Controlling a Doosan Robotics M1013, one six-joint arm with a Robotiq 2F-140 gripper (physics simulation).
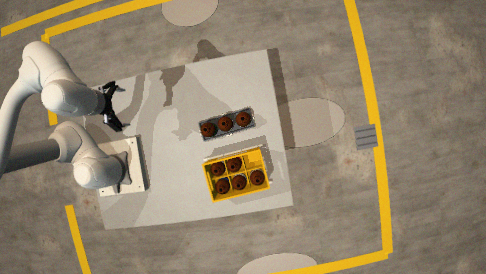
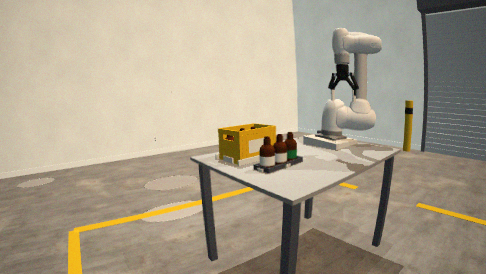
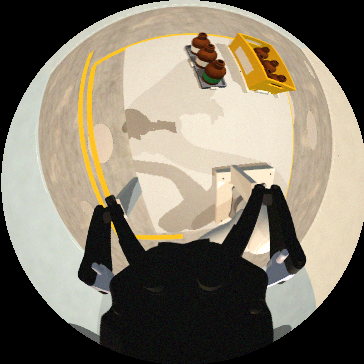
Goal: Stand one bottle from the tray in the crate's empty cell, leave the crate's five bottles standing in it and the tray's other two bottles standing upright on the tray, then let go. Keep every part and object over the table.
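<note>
The grey tray (image 1: 216, 134) (image 2: 270, 169) (image 3: 214, 86) holds three upright brown bottles: a green-labelled one (image 1: 207, 129) (image 2: 291, 151) (image 3: 215, 72) at the end nearest the arm's base, a white-labelled middle one (image 1: 225, 123) (image 2: 280, 151) (image 3: 206, 56), and a white-labelled far one (image 1: 243, 118) (image 2: 267, 154) (image 3: 200, 44). The yellow crate (image 1: 242, 193) (image 2: 228, 150) (image 3: 257, 75) stands beside it with several bottles; its empty cell (image 1: 254, 159) is the far corner one on the tray's side. My gripper (image 1: 123, 108) (image 2: 344, 94) (image 3: 184, 178) is open and empty, high up near the arm's base, well away from the bottles.
The arm's white base plate (image 1: 141, 165) (image 2: 330, 143) (image 3: 221, 195) sits at one end of the light grey table (image 1: 175, 200) (image 2: 295, 189) (image 3: 260, 130). The crate and tray stand toward the opposite end, with a narrow gap between them.
</note>
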